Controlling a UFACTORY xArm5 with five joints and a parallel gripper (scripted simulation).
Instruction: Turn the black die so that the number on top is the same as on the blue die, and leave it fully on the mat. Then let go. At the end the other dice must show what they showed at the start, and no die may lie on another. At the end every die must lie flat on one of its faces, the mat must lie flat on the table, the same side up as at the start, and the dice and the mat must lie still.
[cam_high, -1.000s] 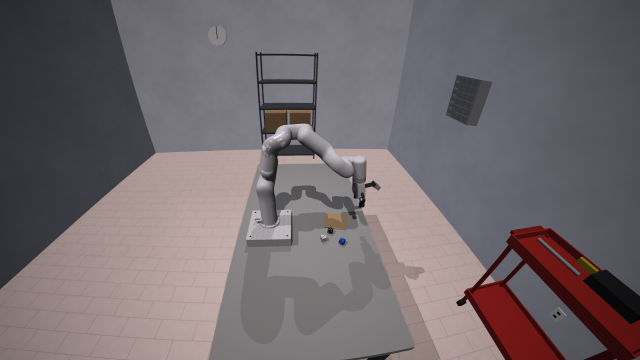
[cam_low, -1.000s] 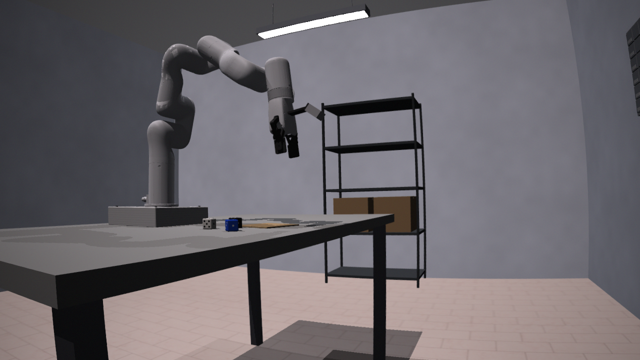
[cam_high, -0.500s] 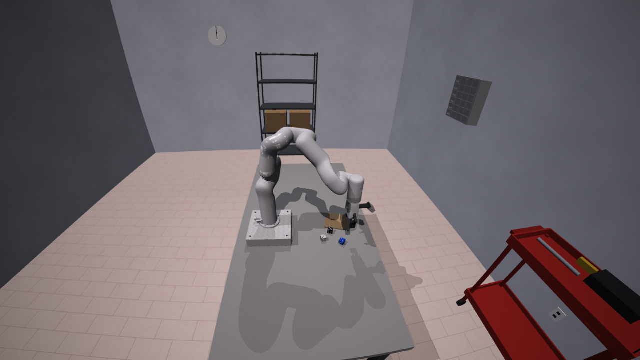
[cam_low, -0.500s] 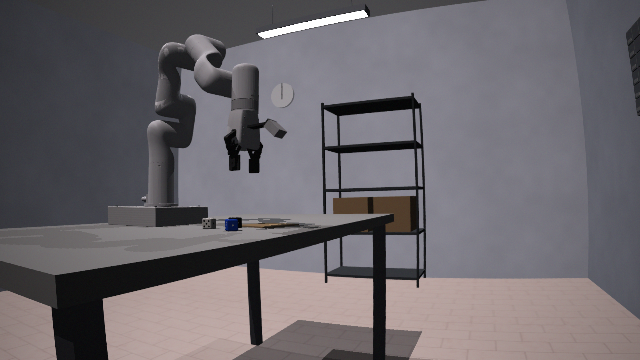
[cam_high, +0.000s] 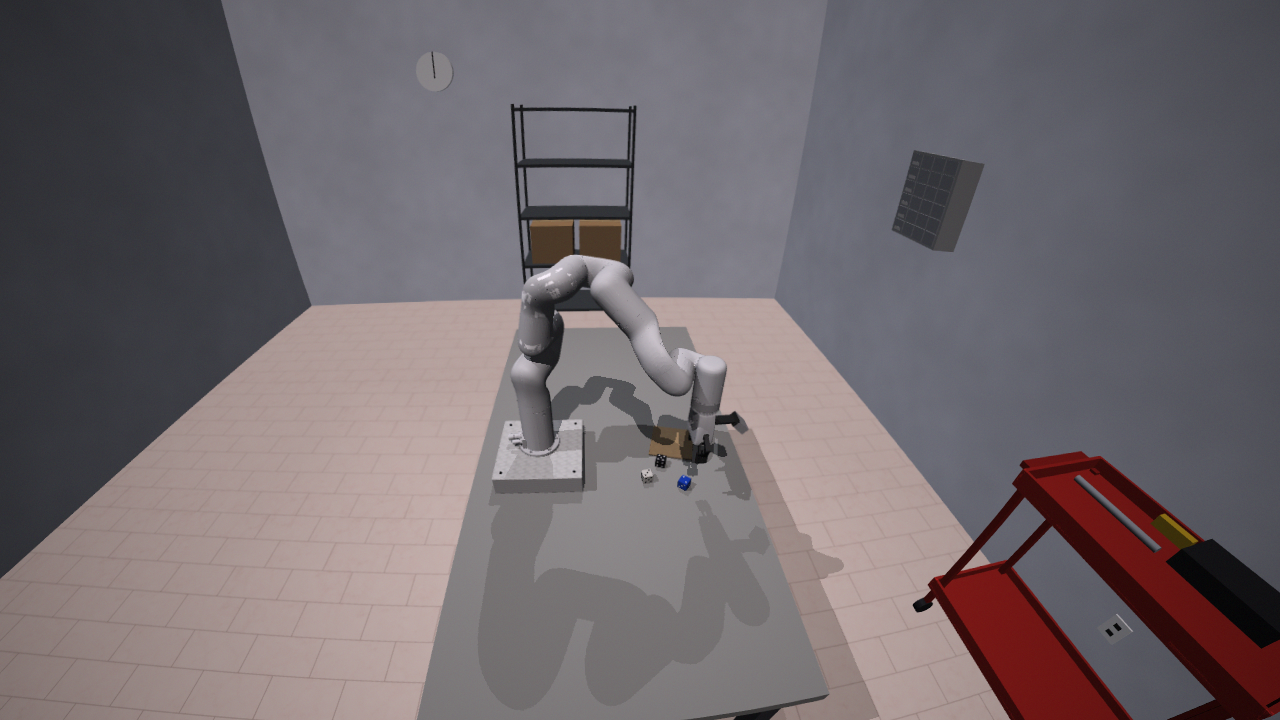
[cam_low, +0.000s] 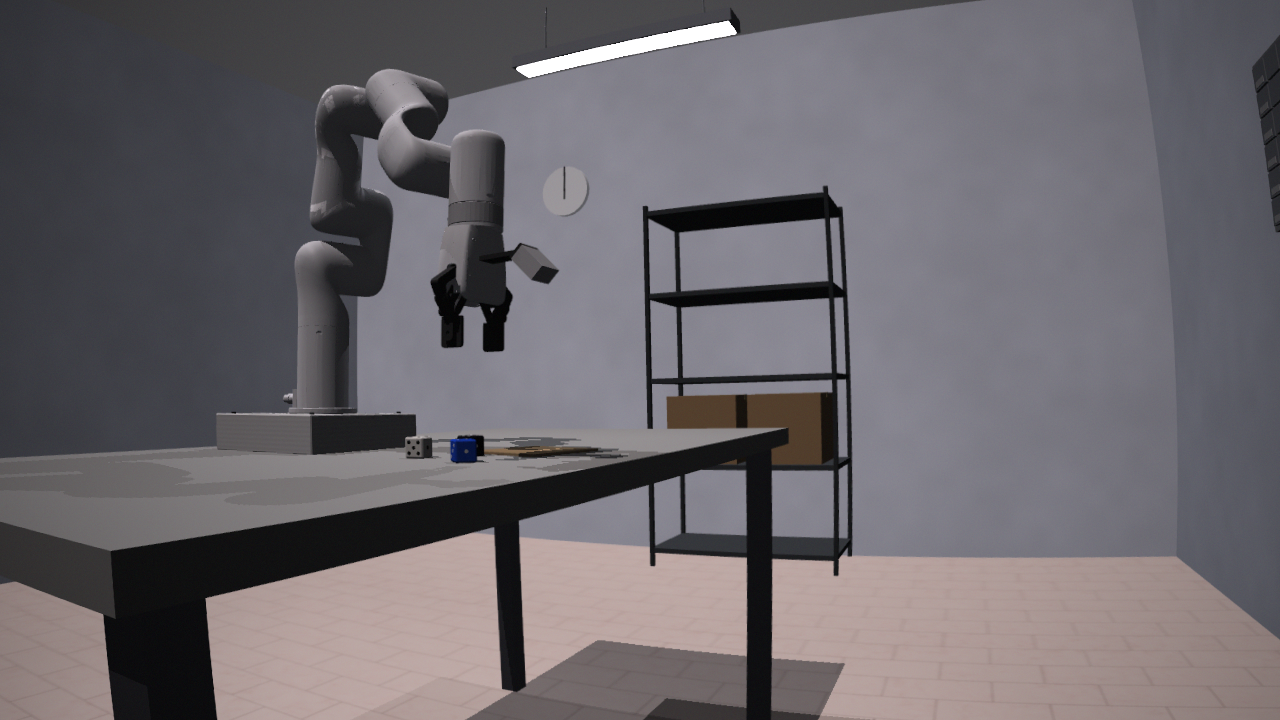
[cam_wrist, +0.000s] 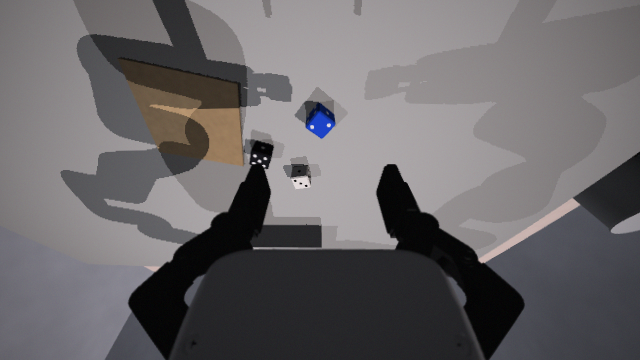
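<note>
Right now the blue die is 20 mm behind my hand and 140 mm below it. The rest, counted from my hand: white die (120 mm behind, 60 mm to the left, 140 mm below); then black die (60 mm behind, 110 mm to the left, 140 mm below); then tan mat (190 mm to the left, 160 mm below).
</note>
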